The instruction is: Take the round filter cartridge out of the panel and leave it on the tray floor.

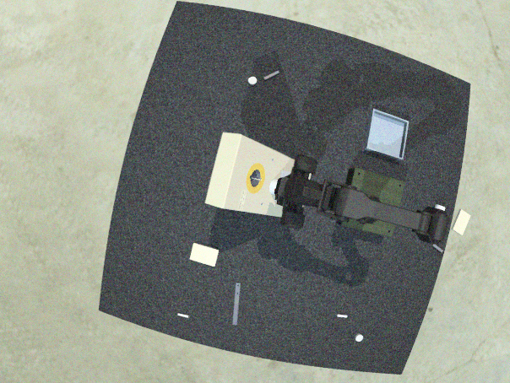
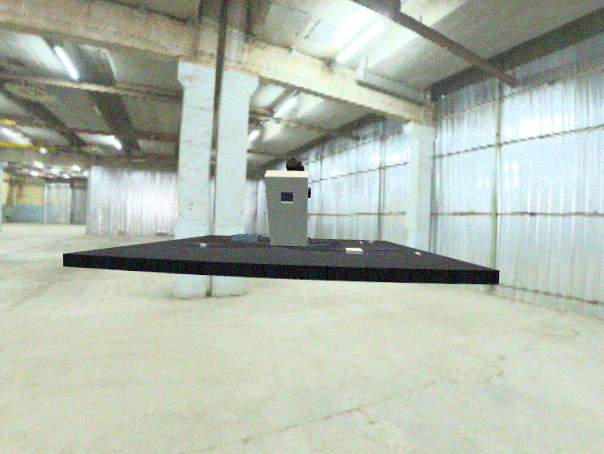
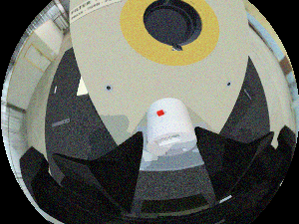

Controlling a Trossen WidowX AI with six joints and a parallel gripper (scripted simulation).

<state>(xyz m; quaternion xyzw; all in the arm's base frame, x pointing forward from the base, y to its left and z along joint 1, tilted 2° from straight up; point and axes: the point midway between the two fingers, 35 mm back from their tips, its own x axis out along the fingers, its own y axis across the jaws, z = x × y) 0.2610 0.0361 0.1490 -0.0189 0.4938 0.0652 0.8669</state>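
My gripper tip is now 4 cm short of the cream service panel and 2 cm above it. Round my gripper tip: white round filter cartridge right at my gripper tip; grey tray 31 cm behind, 33 cm to the right, 18 cm below.
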